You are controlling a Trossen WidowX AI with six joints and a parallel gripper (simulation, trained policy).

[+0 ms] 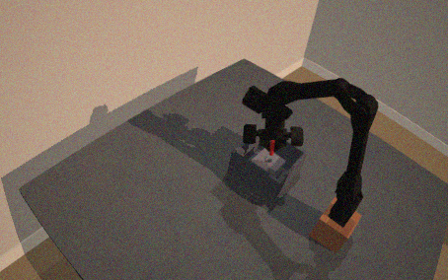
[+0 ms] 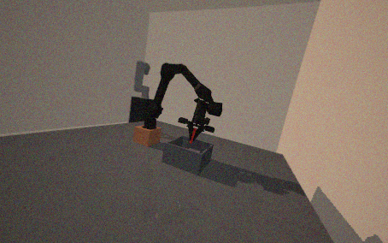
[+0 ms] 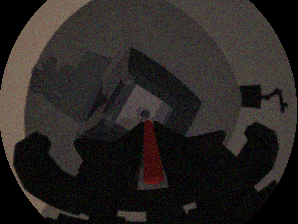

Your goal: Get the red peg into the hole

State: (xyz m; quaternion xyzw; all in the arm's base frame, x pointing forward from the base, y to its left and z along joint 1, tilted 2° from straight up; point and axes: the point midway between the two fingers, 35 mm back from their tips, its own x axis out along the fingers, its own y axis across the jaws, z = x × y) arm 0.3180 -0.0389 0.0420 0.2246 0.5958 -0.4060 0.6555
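Right now my gripper tip is 1 cm to the right of the red peg and 3 cm below it. Also, from my gripper tip: light grey plate: 6 cm below; box: 8 cm below.
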